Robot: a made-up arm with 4 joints. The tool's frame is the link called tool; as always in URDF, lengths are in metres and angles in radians.
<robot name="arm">
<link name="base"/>
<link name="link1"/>
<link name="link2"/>
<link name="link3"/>
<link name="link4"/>
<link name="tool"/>
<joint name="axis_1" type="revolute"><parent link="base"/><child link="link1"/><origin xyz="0 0 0.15" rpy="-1.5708 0 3.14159"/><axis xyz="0 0 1"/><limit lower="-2.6" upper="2.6"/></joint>
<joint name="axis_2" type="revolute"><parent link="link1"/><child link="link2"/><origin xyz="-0.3 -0.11 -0.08" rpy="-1.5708 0 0"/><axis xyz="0 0 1"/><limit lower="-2.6" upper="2.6"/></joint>
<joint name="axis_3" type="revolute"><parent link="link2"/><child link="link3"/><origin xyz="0.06 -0.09 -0.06" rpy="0 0 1.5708"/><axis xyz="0 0 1"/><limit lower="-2.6" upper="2.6"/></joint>
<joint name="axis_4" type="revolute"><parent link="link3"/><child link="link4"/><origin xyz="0.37 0.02 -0.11" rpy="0 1.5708 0"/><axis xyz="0 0 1"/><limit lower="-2.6" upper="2.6"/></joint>
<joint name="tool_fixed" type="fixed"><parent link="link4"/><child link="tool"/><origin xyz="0.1 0.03 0.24" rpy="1.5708 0 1.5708"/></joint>
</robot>
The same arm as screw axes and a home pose.
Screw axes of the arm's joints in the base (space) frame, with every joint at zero. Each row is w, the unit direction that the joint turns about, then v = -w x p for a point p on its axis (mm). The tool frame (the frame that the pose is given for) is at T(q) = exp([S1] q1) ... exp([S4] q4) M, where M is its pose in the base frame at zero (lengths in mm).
S1: w 0 -1 0 v 150 0 0
S2: w 0 0 -1 v -80 300 0
S3: w 0 0 -1 v 10 240 0
S4: w 0 1 0 v -430 0 260
M: xyz 290 600 530 (mm) quaternion w x y z 1 0.000007 0.000002 -0.000003
Joint limits (rad, base to tool): -2.6..2.6 -2.6..2.6 -2.6..2.6 -2.6..2.6

